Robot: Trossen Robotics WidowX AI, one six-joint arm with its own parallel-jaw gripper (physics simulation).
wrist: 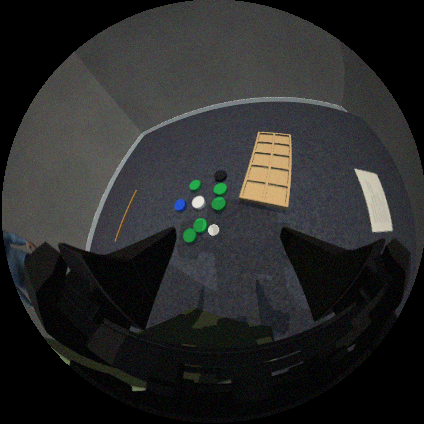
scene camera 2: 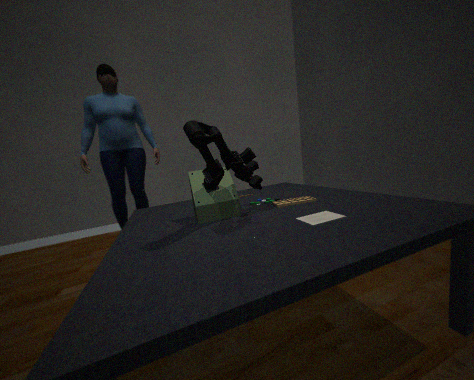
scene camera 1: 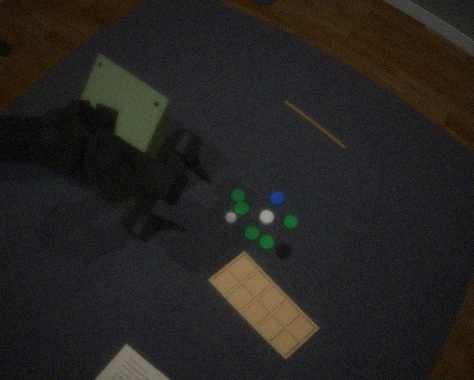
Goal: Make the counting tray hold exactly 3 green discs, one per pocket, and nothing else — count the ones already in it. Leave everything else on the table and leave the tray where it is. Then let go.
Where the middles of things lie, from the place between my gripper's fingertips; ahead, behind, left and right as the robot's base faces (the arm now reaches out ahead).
The tan counting tray [scene camera 1: 242, 283] is 19 cm ahead of my hand, 7 cm to the right of it and 11 cm below it.
